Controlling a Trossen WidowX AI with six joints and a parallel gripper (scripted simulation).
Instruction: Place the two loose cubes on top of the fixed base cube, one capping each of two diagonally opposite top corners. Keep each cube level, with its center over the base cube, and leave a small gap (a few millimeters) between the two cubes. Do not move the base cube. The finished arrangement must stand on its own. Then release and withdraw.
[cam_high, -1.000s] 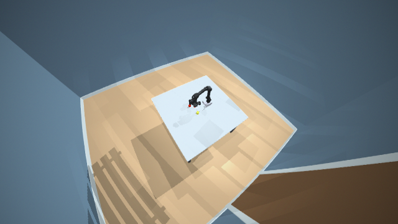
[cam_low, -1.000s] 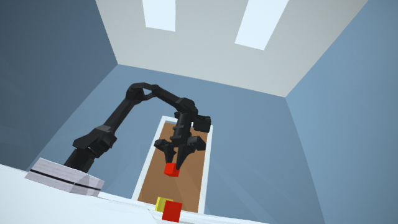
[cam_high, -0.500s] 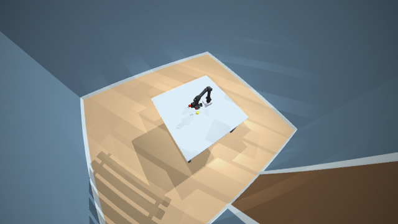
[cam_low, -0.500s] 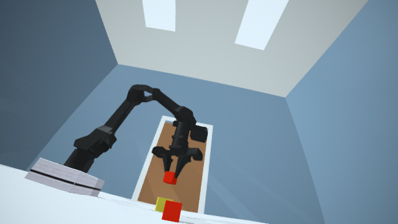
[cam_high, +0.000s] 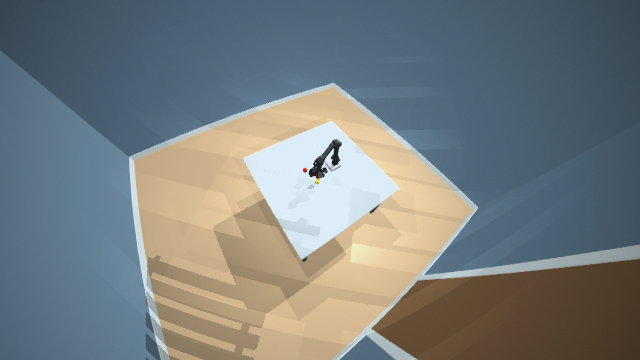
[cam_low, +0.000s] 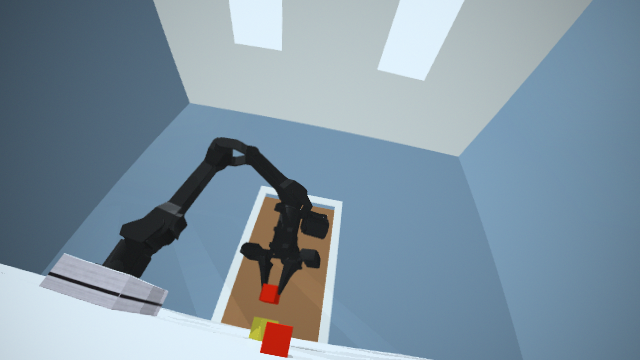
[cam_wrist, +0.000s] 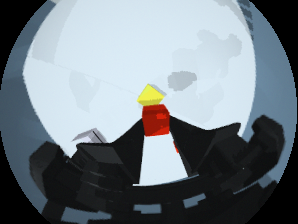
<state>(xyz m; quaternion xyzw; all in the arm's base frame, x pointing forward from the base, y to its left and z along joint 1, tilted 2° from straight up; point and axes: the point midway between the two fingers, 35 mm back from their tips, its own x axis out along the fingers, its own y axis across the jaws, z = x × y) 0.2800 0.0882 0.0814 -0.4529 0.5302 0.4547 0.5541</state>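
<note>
Right now the yellow base cube is 20 mm to the left of my gripper tip and 70 mm below it.
</note>
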